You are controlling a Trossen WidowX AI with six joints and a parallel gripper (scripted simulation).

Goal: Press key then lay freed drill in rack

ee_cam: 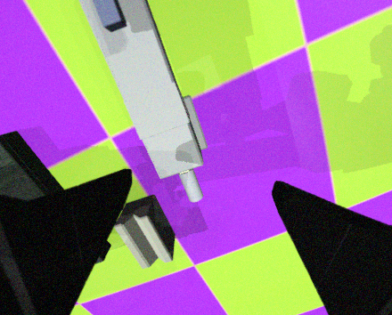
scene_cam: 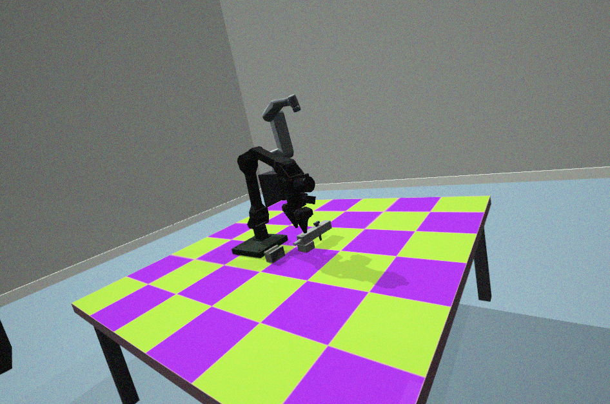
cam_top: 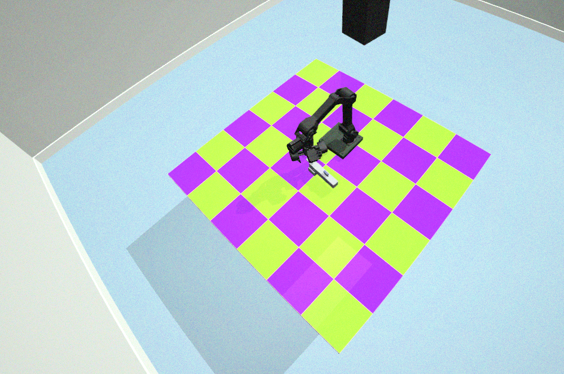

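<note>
My gripper tip is now 2 cm past the drill, 3 cm to the right of it and 4 cm above it. From my gripper tip the other things lie so: grey grooved rack 9 cm behind, 8 cm to the right, 7 cm below; then dark key 2 cm behind, 11 cm to the left, 4 cm below; then grey holder block 2 cm behind, 8 cm to the left, 5 cm below.
</note>
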